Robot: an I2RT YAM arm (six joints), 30 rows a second.
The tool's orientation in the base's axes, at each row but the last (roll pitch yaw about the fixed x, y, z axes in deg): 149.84 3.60 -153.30; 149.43 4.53 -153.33; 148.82 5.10 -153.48; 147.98 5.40 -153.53; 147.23 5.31 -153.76; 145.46 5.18 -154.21; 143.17 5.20 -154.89; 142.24 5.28 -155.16
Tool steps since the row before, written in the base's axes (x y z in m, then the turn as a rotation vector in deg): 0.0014 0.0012 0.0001 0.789 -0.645 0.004; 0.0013 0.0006 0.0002 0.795 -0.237 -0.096; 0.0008 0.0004 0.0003 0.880 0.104 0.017; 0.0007 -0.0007 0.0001 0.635 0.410 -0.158; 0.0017 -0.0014 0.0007 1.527 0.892 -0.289; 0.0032 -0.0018 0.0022 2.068 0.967 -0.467; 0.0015 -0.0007 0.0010 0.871 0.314 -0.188; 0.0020 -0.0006 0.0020 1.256 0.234 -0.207
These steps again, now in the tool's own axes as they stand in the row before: -0.0018 0.0004 0.0002 -0.414 -0.816 -0.449; -0.0014 0.0000 -0.0001 -0.595 -0.563 -0.166; -0.0009 0.0001 -0.0002 -0.832 -0.286 -0.106; -0.0003 -0.0008 -0.0006 -0.733 -0.050 0.238; -0.0010 -0.0014 -0.0016 -1.730 -0.139 0.447; -0.0023 -0.0013 -0.0034 -2.231 -0.404 0.536; -0.0011 -0.0005 -0.0015 -0.901 -0.231 0.166; -0.0017 0.0000 -0.0023 -1.214 -0.445 0.060
